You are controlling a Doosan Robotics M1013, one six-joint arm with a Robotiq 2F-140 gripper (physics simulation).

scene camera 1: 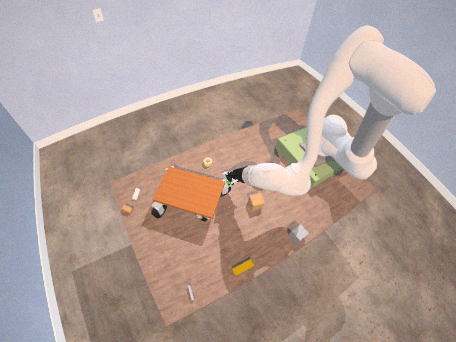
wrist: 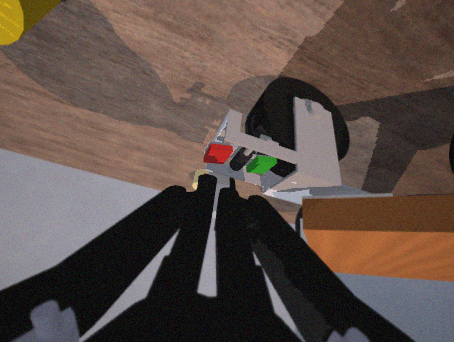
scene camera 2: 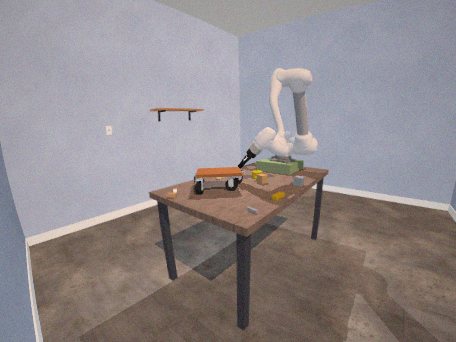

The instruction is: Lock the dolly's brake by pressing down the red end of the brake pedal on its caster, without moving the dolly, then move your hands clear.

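Frame: origin at the arm's base, x ahead, y left, z up, level; metres.
Seen in the pictures: gripper, between the fingertips: point(scene camera 1: 224, 174) point(wrist: 218, 168); arm's base, origin of its link: point(scene camera 1: 318, 152) point(scene camera 2: 282, 160).
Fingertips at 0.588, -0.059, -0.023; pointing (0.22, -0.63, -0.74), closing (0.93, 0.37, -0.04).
Note:
Pixels of each thing's middle, then the offset from my fingertips to it, as dx, dy, dz. "pt": a spot on its surface instead. Level surfaces: height alone.
- dolly, a spot on its surface: point(scene camera 1: 190, 191) pt +0.206, +0.072, +0.063
- red end, a spot on its surface: point(wrist: 218, 153) pt -0.029, +0.066, +0.028
- green end, a spot on its surface: point(wrist: 261, 164) pt +0.001, +0.071, +0.026
- pale ring, middle of its body: point(wrist: 208, 181) point(scene camera 1: 207, 162) +0.043, -0.143, -0.050
- orange cube, middle of its body: point(scene camera 1: 256, 202) point(scene camera 2: 262, 178) -0.100, +0.196, -0.032
- grey cube, middle of its body: point(scene camera 1: 298, 234) point(scene camera 2: 298, 181) -0.222, +0.440, -0.031
- yellow block, middle of its body: point(scene camera 1: 243, 267) point(scene camera 2: 278, 196) +0.097, +0.478, -0.051
- table, height of its surface: dz -0.062
- yellow round object, middle of its body: point(scene camera 2: 257, 174) -0.198, +0.066, -0.038
The dolly point(scene camera 1: 190, 191) point(scene camera 2: 218, 172) has an orange deck and stands on its casters on the table. In the wrist view its deck point(wrist: 380, 250) shows at the right. The near caster point(wrist: 320, 145) has a grey bracket and a black wheel. Its brake pedal has a red end point(wrist: 218, 153) at the left and a green end point(wrist: 261, 164) at the right. My gripper point(scene camera 1: 228, 178) point(scene camera 2: 240, 166) point(wrist: 218, 168) is shut and empty. In the wrist view its fingertips appear just below the red end; whether they touch it I cannot tell.
A pale ring point(scene camera 1: 207, 162), an orange cube point(scene camera 1: 256, 201), a grey cube point(scene camera 1: 298, 232) and a yellow block point(scene camera 1: 243, 266) lie on the table point(scene camera 1: 165, 280). A yellow round object point(scene camera 2: 257, 174) point(wrist: 11, 22) stands near the caster. A green base point(scene camera 2: 272, 166) carries the arm.

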